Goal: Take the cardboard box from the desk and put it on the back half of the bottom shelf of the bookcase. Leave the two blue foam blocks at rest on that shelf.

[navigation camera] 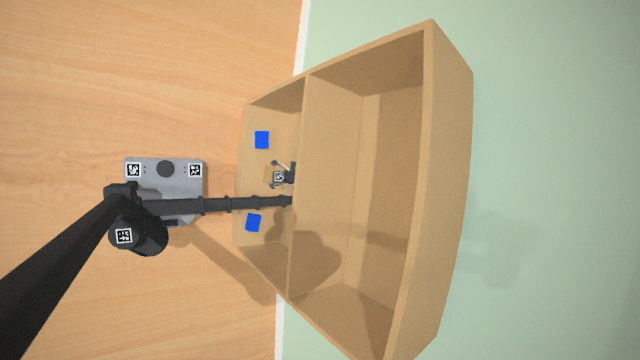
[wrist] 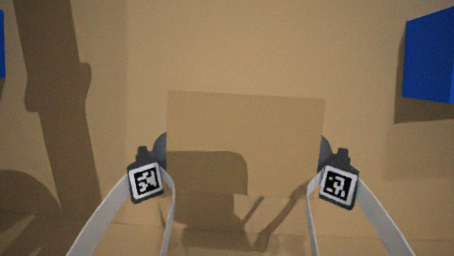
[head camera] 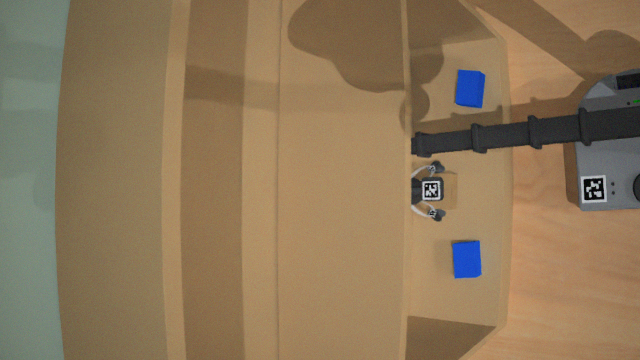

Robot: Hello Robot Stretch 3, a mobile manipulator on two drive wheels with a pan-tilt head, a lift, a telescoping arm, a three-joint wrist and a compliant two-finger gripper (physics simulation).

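Frame: origin at the robot's base, x back, y left, z down, level; millimetres.
Seen in the pictures: gripper, fingertip midpoint: (navigation camera: 271, 174); robot's base, origin of the base link: (navigation camera: 164, 167).
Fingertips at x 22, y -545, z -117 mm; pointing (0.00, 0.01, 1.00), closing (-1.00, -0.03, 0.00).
Pixels of each thing's top centre, then the offset from my fingertips to it. "spot": a spot on its surface instead. Level surfaces: height alone.
- cardboard box, middle of its top: (head camera: 439, 191) (navigation camera: 273, 174) dx -2, dy +19, dz -55 mm
- bottom shelf, its level: dz +16 mm
- blue foam block, middle of its top: (head camera: 467, 87) (navigation camera: 254, 223) dx +259, dy +109, dz -29 mm
- blue block, middle of its top: (head camera: 464, 260) (navigation camera: 263, 139) dx -182, dy +72, dz -29 mm
- middle board, surface spot: (head camera: 404, 225) (navigation camera: 299, 166) spot: dx -61, dy +168, dz -527 mm
The cardboard box (head camera: 451, 191) (navigation camera: 267, 175) (wrist: 245, 125) is between the two fingertips of my gripper (head camera: 438, 191) (navigation camera: 273, 174) (wrist: 239, 150), which is shut on it. Both are inside the bottom compartment of the bookcase (head camera: 115, 200) (navigation camera: 452, 150), over the bottom shelf (head camera: 487, 210) (navigation camera: 248, 170) (wrist: 275, 40). Whether the box touches the shelf cannot be told. One blue foam block (head camera: 470, 89) (navigation camera: 253, 223) (wrist: 1, 45) lies on the arm's side. The other blue block (head camera: 467, 259) (navigation camera: 261, 140) (wrist: 430, 57) lies on the opposite side. Both are apart from the box.
The arm (head camera: 505, 136) (navigation camera: 240, 203) reaches into the bottom compartment between the box and one block. The middle board (head camera: 404, 225) (navigation camera: 298, 165) hides my wrist. My base (head camera: 607, 165) (navigation camera: 175, 182) stands on the wooden floor before the bookcase. The desk does not show.
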